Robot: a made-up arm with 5 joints.
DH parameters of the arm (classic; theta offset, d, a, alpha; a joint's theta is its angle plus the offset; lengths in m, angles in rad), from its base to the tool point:
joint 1: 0 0.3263 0 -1.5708
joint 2: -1.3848 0 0.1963 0
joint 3: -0.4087 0 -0.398 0
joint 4: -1.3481 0 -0.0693 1.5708
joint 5: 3.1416 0.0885 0 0
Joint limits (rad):
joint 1: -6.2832..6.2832
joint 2: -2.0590..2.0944
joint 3: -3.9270..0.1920
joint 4: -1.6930..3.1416
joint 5: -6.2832..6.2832
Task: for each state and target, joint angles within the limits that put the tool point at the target. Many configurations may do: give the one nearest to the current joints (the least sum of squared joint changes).
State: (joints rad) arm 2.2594 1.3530 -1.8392 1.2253 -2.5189
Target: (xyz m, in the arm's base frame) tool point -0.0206 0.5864 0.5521
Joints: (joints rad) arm 1.6059 0.4829 -2.1829 1.4144 -2.5189
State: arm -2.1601 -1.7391 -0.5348 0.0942 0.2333
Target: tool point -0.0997 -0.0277 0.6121
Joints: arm -2.8706 -2.0590 0.0767 -0.7627 0.2333
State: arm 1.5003 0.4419 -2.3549 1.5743 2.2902
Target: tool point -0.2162 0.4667 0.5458
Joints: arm 2.0046 0.3213 -2.0523 1.9363 2.2902
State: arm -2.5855 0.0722 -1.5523 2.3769 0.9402
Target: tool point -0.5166 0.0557 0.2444
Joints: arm -3.2490 0.6684 -1.7644 1.8841 0.9402
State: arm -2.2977 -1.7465 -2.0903 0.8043 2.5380
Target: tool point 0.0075 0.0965 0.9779
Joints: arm -1.6483 -0.9214 -1.9877 0.7111 2.5380
